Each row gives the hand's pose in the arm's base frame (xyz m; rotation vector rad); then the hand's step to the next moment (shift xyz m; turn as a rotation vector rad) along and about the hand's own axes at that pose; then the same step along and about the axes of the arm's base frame.
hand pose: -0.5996 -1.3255 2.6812 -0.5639 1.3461 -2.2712
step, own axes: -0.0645 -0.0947 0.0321 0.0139 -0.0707 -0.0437
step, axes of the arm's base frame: 0.0552 0.0540 0.0905 -0.0468 0.0537 0.0451
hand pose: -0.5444 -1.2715 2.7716 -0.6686 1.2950 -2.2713
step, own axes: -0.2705 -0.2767 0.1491 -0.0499 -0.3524 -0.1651
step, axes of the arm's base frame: 0.2654 0.1887 0.2567 -0.1076 0.3026 0.2253
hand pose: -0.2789 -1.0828 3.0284 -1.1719 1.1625 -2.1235
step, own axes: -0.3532 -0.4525 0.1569 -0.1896 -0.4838 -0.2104
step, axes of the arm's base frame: 0.3283 0.4228 0.2599 -0.0688 0.4931 0.2577
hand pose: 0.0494 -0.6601 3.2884 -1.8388 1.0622 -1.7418
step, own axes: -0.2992 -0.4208 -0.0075 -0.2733 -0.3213 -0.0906
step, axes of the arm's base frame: 0.1178 0.4910 0.1083 0.0108 0.4263 0.0654
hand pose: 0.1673 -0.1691 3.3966 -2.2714 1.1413 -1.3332
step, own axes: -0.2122 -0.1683 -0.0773 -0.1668 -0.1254 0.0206
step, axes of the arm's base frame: -0.0374 0.2790 0.0079 0.0346 0.2026 -0.0417
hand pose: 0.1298 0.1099 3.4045 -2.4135 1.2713 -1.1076
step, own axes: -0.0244 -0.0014 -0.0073 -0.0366 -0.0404 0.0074
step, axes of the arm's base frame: -0.0127 0.0209 -0.0070 0.0177 0.0519 -0.0049
